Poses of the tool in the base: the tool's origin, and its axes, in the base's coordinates. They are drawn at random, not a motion.
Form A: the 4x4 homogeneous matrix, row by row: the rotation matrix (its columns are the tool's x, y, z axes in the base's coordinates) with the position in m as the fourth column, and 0 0 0 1 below. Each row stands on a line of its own.
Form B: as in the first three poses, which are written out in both.
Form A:
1:
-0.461 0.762 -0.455 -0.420
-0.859 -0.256 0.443 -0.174
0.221 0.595 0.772 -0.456
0 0 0 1
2:
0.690 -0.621 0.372 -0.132
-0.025 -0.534 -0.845 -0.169
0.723 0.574 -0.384 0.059
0 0 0 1
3:
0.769 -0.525 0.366 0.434
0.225 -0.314 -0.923 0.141
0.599 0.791 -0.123 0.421
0 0 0 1
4:
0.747 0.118 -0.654 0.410
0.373 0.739 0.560 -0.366
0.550 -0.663 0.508 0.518
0 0 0 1
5:
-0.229 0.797 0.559 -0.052
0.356 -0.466 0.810 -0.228
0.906 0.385 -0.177 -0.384
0 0 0 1
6:
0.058 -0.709 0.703 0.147
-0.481 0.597 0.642 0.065
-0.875 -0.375 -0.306 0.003
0 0 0 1
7:
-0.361 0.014 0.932 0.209
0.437 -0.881 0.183 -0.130
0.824 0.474 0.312 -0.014
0 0 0 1
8:
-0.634 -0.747 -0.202 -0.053
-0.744 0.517 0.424 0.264
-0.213 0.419 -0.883 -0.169
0 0 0 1
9:
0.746 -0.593 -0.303 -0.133
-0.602 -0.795 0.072 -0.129
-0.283 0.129 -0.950 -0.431
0 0 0 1
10:
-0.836 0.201 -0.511 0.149
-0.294 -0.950 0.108 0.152
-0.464 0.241 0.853 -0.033
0 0 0 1
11:
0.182 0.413 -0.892 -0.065
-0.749 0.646 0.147 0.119
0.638 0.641 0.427 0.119
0 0 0 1
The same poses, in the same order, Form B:
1: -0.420 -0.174 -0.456; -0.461 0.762 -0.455; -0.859 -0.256 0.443; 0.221 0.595 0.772
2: -0.132 -0.169 0.059; 0.690 -0.621 0.372; -0.025 -0.534 -0.845; 0.723 0.574 -0.384
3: 0.434 0.141 0.421; 0.769 -0.525 0.366; 0.225 -0.314 -0.923; 0.599 0.791 -0.123
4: 0.410 -0.366 0.518; 0.747 0.118 -0.654; 0.373 0.739 0.560; 0.550 -0.663 0.508
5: -0.052 -0.228 -0.384; -0.229 0.797 0.559; 0.356 -0.466 0.810; 0.906 0.385 -0.177
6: 0.147 0.065 0.003; 0.058 -0.709 0.703; -0.481 0.597 0.642; -0.875 -0.375 -0.306
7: 0.209 -0.130 -0.014; -0.361 0.014 0.932; 0.437 -0.881 0.183; 0.824 0.474 0.312
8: -0.053 0.264 -0.169; -0.634 -0.747 -0.202; -0.744 0.517 0.424; -0.213 0.419 -0.883
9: -0.133 -0.129 -0.431; 0.746 -0.593 -0.303; -0.602 -0.795 0.072; -0.283 0.129 -0.950
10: 0.149 0.152 -0.033; -0.836 0.201 -0.511; -0.294 -0.950 0.108; -0.464 0.241 0.853
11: -0.065 0.119 0.119; 0.182 0.413 -0.892; -0.749 0.646 0.147; 0.638 0.641 0.427
